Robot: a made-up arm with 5 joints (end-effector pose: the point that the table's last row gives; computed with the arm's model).
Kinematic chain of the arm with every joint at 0, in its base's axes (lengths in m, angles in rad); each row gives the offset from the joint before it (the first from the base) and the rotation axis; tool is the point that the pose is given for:
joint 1: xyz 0 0 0.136 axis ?
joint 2: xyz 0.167 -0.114 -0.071 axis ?
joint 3: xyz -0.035 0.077 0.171 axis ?
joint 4: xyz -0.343 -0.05 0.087 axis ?
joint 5: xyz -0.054 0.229 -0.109 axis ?
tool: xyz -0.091 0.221 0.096
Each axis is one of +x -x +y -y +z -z.
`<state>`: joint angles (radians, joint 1 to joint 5).
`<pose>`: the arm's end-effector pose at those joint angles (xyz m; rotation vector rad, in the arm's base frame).
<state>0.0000 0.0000 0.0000 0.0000 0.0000</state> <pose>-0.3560 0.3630 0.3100 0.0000 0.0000 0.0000</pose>
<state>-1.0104 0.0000 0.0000 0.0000 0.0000</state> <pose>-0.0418 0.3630 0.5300 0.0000 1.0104 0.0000</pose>
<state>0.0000 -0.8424 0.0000 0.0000 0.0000</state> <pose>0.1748 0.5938 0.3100 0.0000 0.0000 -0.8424</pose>
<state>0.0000 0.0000 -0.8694 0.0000 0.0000</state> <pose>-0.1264 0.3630 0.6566 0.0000 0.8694 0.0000</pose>
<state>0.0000 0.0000 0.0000 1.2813 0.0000</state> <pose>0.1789 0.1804 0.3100 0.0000 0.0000 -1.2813</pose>
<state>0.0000 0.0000 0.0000 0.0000 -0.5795</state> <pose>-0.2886 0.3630 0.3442 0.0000 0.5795 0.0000</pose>
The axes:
joint 1: -y
joint 2: +z
joint 3: -y
joint 4: -z
joint 5: -y

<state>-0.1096 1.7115 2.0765 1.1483 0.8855</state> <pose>-0.1969 -0.1704 0.2660 2.0611 -0.7481 -0.7143</pose>
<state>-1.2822 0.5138 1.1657 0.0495 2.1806</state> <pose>-0.3479 0.2780 0.1537 0.3990 -2.0031 -0.4391</pose>
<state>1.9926 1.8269 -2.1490 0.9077 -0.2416</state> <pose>0.0051 -0.1407 -0.1221 -1.4286 -0.5385 -1.7162</pose>
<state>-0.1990 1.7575 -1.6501 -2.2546 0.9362</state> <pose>0.6885 -0.0668 0.6868 -1.5079 -2.3947 -1.3160</pose>
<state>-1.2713 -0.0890 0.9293 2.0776 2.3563</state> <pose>0.1527 -0.2666 -0.1197 -2.3547 -1.1688 -0.4797</pose>
